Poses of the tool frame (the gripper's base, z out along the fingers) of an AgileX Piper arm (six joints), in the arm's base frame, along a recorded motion.
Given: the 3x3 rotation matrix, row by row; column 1 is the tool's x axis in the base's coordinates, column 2 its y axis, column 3 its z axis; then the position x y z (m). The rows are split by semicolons.
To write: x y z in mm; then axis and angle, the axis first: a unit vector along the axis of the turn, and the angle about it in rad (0 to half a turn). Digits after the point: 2 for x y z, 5 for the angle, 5 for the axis. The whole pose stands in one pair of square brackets.
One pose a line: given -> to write
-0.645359 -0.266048 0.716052; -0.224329 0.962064 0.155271; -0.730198 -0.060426 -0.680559; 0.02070 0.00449 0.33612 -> [20.70 4.49 336.12 -0.14745 0.98866 0.02852 2.32119]
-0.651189 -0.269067 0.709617; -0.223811 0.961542 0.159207; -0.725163 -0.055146 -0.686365; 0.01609 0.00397 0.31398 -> [16.09 3.97 313.98 -0.14769 0.98854 0.03118 2.32953]
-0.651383 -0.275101 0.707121; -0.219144 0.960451 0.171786; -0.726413 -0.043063 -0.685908; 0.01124 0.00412 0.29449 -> [11.24 4.12 294.49 -0.14811 0.98822 0.03857 2.33010]
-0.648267 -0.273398 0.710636; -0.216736 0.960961 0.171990; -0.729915 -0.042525 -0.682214; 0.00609 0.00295 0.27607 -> [6.09 2.95 276.07 -0.14718 0.98835 0.03888 2.32507]
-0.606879 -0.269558 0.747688; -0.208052 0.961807 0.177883; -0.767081 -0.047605 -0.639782; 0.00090 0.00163 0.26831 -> [0.90 1.63 268.31 -0.14712 0.98830 0.04013 2.26846]
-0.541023 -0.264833 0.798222; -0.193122 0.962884 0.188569; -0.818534 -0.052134 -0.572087; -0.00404 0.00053 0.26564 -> [-4.04 0.53 265.64 -0.14712 0.98815 0.04383 2.18354]
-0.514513 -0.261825 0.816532; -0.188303 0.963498 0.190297; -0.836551 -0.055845 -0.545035; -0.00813 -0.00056 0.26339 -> [-8.13 -0.56 263.39 -0.14713 0.98814 0.04395 2.15080]
